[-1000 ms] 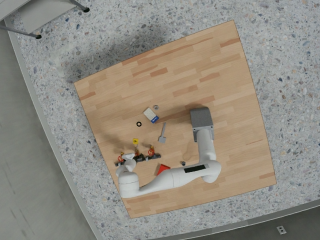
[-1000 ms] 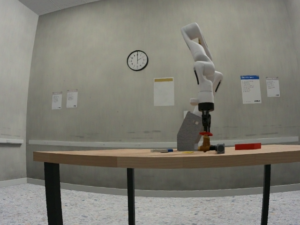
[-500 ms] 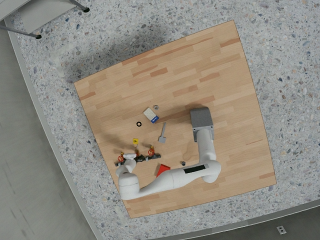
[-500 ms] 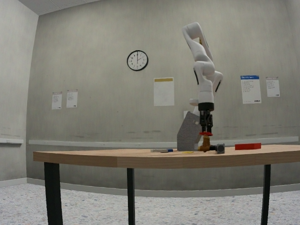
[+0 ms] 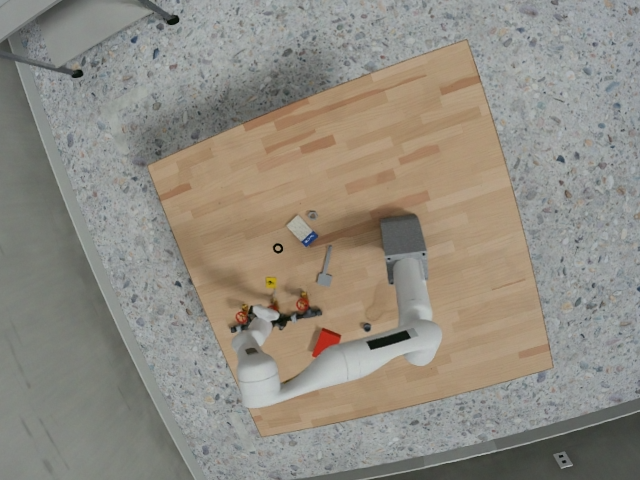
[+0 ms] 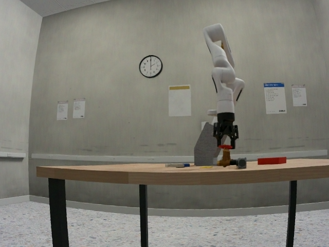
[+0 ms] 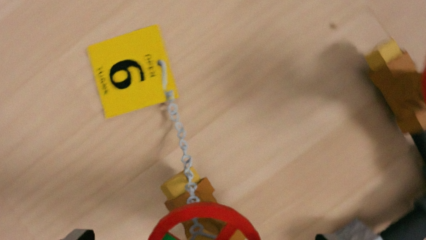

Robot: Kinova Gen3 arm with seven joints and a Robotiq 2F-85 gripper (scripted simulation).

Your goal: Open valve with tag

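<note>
Now: hand 9 cm to the left of the yellow tag, 8 cm above it and 1 cm past it. The rest, counted from my hand: red block (20 cm to the left, 16 cm behind, 7 cm below); then grey scraper (23 cm behind, 10 cm to the right, 8 cm below); then blue box (27 cm to the right, 17 cm behind, 7 cm below).
</note>
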